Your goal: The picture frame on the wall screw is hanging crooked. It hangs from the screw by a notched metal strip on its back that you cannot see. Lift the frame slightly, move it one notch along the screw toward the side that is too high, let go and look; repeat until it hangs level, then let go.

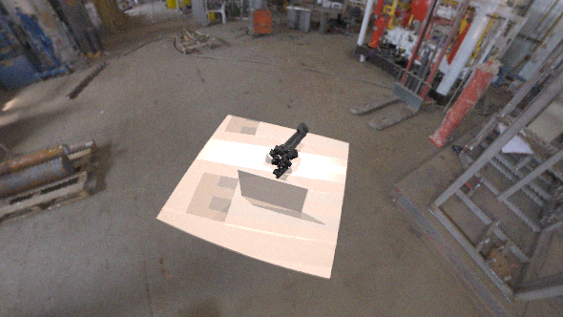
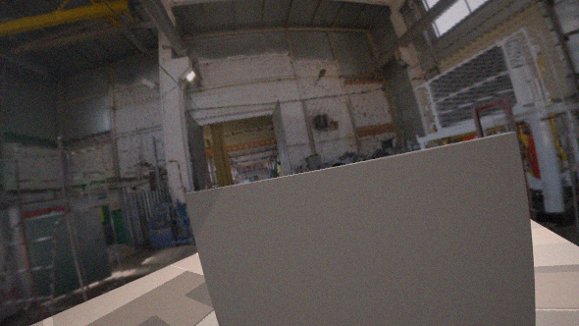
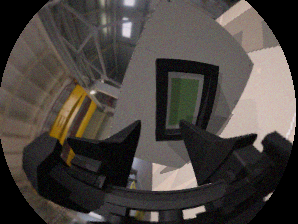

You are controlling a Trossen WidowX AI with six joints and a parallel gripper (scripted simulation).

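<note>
Right now the picture frame is 7 cm ahead of my gripper tip, 5 cm below it and 3 cm to the right of it. Also, from my gripper tip: wall panel 8 cm ahead, 7 cm below, 2 cm to the right.
</note>
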